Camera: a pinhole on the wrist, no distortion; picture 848 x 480 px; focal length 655.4 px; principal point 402.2 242.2 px. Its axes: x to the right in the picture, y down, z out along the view. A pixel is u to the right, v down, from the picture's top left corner.
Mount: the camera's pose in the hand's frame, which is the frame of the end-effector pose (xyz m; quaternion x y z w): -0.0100 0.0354 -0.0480 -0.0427 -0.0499 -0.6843 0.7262
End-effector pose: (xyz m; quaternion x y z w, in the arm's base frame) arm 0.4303 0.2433 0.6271 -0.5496 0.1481 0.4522 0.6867
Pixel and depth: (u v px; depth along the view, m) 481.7 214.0 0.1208
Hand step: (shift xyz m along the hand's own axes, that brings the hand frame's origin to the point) -0.0160 0.0363 0.0736
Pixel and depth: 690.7 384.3 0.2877
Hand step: 0.0556 -0.0487 0.2542
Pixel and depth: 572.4 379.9 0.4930
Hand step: 0.0940 -0.0209 0.4582
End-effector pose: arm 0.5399 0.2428 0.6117 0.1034 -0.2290 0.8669 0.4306
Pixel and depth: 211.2 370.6 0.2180
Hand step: 0.0259 0.1292 0.1601
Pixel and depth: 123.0 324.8 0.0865
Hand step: -0.0025 0.0838 0.0330
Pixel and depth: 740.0 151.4 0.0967
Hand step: -0.0218 -0.0021 0.0543
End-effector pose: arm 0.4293 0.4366 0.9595 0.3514 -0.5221 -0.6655 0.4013
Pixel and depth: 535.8 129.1 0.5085
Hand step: -0.0987 -0.0062 0.4691
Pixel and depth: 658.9 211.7 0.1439
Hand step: -0.0154 -0.0020 0.1020
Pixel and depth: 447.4 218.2 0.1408
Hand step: -0.0166 0.0438 0.0928
